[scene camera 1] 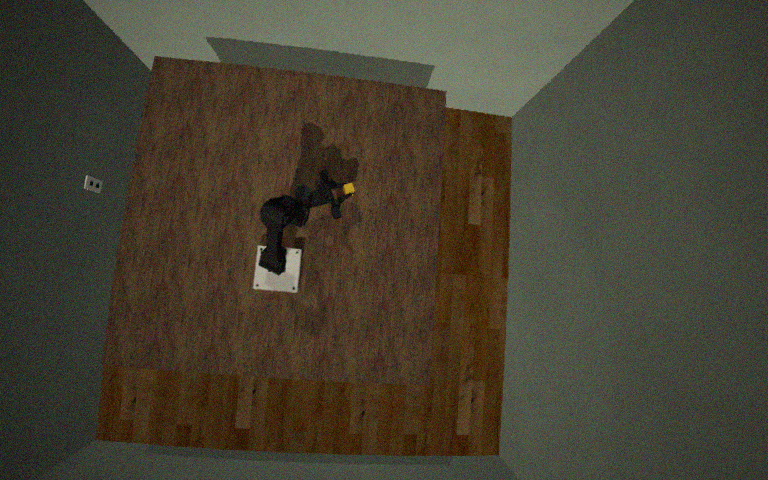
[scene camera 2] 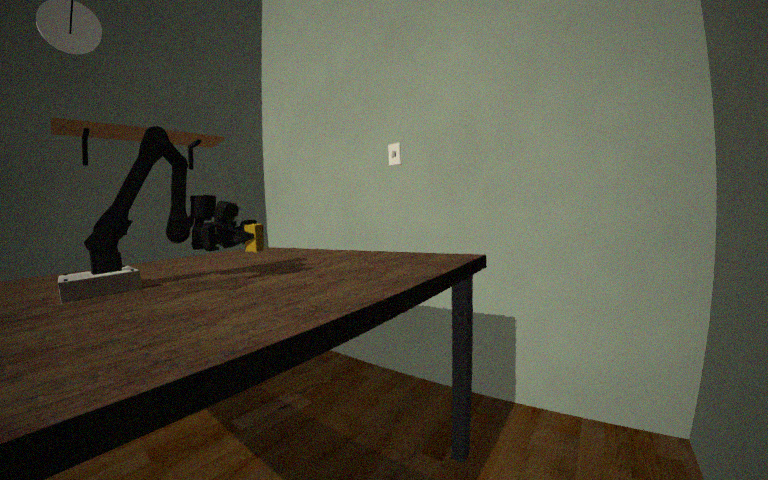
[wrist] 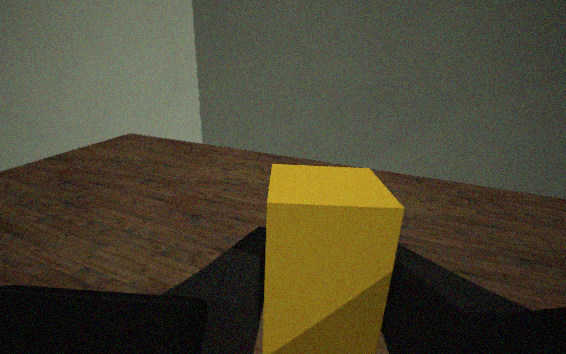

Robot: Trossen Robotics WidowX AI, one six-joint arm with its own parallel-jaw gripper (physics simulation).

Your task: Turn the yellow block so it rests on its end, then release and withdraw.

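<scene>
The yellow block [scene camera 1: 348,188] [scene camera 2: 254,237] [wrist: 332,240] is a box with its long side upright. In the wrist view its flat top face and one tall side show, with a slanting shadow across the lower part; its lower end is cut off by the frame. My gripper [scene camera 1: 344,190] [scene camera 2: 249,234] [wrist: 315,241] is shut on the block, with one dark finger on each side of it. The gripper reaches out roughly level. The block appears to hang above the table, as the arm's shadow lies apart from it; the gap under it is hard to judge.
The brown table [scene camera 1: 226,141] [scene camera 2: 169,339] [wrist: 125,200] carries the arm's white base plate [scene camera 1: 291,280] [scene camera 2: 101,285]. A wooden wall shelf [scene camera 2: 121,131] on dark brackets is behind the arm, and a round lamp [scene camera 2: 67,33] is at the upper left.
</scene>
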